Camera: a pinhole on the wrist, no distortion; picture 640 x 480 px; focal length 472.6 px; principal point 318.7 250.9 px. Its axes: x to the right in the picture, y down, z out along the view. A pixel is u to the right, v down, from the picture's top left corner.
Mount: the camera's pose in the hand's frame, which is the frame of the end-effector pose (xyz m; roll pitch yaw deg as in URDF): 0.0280 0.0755 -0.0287 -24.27 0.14 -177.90
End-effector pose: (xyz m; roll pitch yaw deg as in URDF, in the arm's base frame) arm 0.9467 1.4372 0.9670 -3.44 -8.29 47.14
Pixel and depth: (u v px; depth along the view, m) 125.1 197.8 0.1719
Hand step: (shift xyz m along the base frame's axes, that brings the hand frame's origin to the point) 0.0298 0.0808 0.1474
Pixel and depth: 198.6 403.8 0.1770
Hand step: 0.0711 0.0162 0.1219
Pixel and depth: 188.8 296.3 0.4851
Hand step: 0.1749 -0.0135 0.4238
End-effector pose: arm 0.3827 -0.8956 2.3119 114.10 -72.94 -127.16
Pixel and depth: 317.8 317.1 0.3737
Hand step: -0.3114 -0.0569 -0.0347
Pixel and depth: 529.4 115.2 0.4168
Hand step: -0.3563 0.1388 -0.1958
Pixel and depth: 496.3 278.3 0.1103
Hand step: -0.0599 0.0409 -0.0134
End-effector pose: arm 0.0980 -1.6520 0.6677 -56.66 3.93 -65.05
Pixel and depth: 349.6 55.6 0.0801
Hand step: 0.0887 0.0185 -0.0303
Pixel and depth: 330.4 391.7 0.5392
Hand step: 0.1794 0.0187 0.4598
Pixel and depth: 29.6 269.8 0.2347
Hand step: 0.2026 -0.1072 0.1079
